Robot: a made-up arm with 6 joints. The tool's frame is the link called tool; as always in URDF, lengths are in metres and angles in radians. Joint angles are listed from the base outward. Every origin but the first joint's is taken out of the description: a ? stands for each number. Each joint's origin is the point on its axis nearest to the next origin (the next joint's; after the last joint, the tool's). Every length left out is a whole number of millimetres.
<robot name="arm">
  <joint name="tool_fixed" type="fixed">
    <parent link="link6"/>
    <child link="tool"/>
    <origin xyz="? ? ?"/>
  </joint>
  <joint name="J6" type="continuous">
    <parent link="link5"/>
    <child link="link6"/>
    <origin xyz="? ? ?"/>
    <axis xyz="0 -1 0"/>
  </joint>
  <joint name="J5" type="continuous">
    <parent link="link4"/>
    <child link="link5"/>
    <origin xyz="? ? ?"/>
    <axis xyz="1 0 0"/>
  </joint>
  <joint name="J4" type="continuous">
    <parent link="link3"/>
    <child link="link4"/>
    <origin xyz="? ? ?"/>
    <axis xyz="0 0 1"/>
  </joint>
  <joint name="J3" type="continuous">
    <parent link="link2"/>
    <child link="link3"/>
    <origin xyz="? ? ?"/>
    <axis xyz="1 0 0"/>
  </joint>
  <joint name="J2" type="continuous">
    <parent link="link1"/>
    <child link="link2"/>
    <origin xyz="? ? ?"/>
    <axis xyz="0 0 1"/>
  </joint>
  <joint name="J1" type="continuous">
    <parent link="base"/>
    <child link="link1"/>
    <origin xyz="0 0.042 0.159"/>
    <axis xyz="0 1 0"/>
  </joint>
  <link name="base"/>
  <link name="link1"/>
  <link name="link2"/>
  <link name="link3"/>
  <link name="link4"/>
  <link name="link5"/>
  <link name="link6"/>
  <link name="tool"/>
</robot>
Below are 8 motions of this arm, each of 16 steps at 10 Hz.
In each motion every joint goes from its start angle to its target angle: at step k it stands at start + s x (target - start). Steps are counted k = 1, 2, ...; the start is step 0. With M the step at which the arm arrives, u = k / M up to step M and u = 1 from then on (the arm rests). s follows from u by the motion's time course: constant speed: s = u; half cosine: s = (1 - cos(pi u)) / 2; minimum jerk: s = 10 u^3 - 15 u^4 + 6 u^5.
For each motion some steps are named. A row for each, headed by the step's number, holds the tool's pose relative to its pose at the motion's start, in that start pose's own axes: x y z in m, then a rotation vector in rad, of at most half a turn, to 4 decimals.
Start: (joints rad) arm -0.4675 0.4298 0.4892 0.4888 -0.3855 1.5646
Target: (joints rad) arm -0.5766 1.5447 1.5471 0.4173 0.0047 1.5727
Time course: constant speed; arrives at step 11
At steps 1, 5, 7, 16:
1: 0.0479 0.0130 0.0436 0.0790 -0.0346 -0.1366
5: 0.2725 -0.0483 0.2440 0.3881 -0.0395 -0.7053
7: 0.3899 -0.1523 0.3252 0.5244 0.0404 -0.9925
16: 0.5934 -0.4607 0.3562 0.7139 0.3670 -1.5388

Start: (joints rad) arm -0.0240 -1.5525 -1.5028 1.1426 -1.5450 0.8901
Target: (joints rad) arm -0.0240 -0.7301 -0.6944 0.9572 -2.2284 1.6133
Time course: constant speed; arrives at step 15
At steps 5, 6, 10, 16:
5: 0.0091 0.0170 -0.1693 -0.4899 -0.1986 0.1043
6: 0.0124 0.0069 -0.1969 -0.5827 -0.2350 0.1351
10: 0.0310 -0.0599 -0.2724 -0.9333 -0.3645 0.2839
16: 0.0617 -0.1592 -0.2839 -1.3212 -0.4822 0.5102

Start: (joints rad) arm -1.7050 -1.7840 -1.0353 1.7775 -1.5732 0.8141
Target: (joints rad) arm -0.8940 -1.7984 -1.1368 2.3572 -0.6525 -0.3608
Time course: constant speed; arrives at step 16
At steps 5, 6, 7, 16:
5: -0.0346 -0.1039 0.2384 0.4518 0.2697 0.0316
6: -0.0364 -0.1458 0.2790 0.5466 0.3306 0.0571
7: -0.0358 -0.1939 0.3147 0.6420 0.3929 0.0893
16: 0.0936 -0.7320 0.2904 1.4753 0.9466 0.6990

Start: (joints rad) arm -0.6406 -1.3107 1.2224 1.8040 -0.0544 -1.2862
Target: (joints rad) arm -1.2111 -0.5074 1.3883 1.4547 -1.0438 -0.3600
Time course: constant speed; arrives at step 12
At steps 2, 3, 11, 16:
2: 0.0116 0.0567 -0.1523 -0.0224 -0.2938 -0.0715
3: 0.0300 0.0807 -0.2243 -0.0323 -0.4370 -0.1053
11: 0.3496 0.1506 -0.6207 -0.1180 -1.4672 -0.3435
16: 0.3974 0.1427 -0.6472 -0.1347 -1.5803 -0.3691

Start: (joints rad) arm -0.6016 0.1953 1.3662 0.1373 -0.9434 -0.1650
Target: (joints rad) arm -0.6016 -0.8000 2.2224 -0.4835 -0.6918 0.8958
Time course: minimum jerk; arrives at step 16
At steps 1, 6, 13, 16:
1: 0.0011 0.0011 -0.0002 0.0026 -0.0023 -0.0026
6: 0.1571 0.1207 -0.0135 0.2963 -0.3106 -0.3402
13: 0.5811 0.1367 0.0816 0.8267 -1.1588 -1.2438
16: 0.6034 0.1211 0.0928 0.8579 -1.2169 -1.3094

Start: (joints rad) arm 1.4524 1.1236 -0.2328 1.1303 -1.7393 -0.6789
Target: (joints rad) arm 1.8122 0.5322 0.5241 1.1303 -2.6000 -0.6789
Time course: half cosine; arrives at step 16
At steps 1, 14, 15, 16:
1: 0.0038 -0.0002 0.0045 0.0035 0.0065 -0.0065
14: 0.5479 -0.1641 0.2546 0.0537 0.9404 -0.3806
15: 0.5654 -0.1704 0.2528 0.0455 0.9735 -0.3805
16: 0.5713 -0.1725 0.2520 0.0426 0.9847 -0.3803

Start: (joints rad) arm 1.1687 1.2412 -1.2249 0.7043 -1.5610 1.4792
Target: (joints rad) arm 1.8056 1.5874 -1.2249 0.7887 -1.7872 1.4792
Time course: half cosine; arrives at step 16
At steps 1, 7, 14, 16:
1: -0.0019 -0.0009 0.0001 -0.0055 -0.0038 -0.0012
7: -0.0786 -0.0334 0.0039 -0.2464 -0.1339 -0.0472
14: -0.1892 -0.0596 0.0076 -0.6261 -0.2191 -0.1126
16: -0.1968 -0.0605 0.0080 -0.6528 -0.2203 -0.1171

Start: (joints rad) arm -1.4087 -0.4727 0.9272 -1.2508 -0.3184 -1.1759
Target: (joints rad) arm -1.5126 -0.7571 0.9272 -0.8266 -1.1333 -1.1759
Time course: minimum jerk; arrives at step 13
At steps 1, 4, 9, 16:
1: 0.0005 0.0010 -0.0008 -0.0019 -0.0006 -0.0015
4: 0.0224 0.0414 -0.0391 -0.0807 -0.0299 -0.0664
9: 0.1491 0.1692 -0.2132 -0.3274 -0.2167 -0.3434
16: 0.1964 0.1955 -0.2581 -0.3729 -0.2814 -0.4252

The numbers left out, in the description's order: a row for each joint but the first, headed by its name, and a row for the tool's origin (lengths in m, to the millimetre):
tool: -0.393 0 0.003
J6: 0 0.242 0.107
J5: -0.079 0.076 0
J4: 0 0.094 -0.007
J3: -0.187 0.119 0
J2: -0.318 0 -0.107

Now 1 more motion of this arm.
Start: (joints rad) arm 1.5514 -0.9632 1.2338 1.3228 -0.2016 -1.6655
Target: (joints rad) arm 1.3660 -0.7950 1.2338 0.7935 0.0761 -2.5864
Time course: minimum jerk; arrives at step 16
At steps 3, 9, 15, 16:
3: -0.0057 -0.0101 0.0188 0.0163 0.0429 0.0233
9: 0.0024 -0.1659 0.2053 0.1142 0.5344 0.3447
15: 0.0788 -0.2684 0.2874 0.0777 0.8485 0.5919
16: 0.0794 -0.2689 0.2878 0.0772 0.8503 0.5933

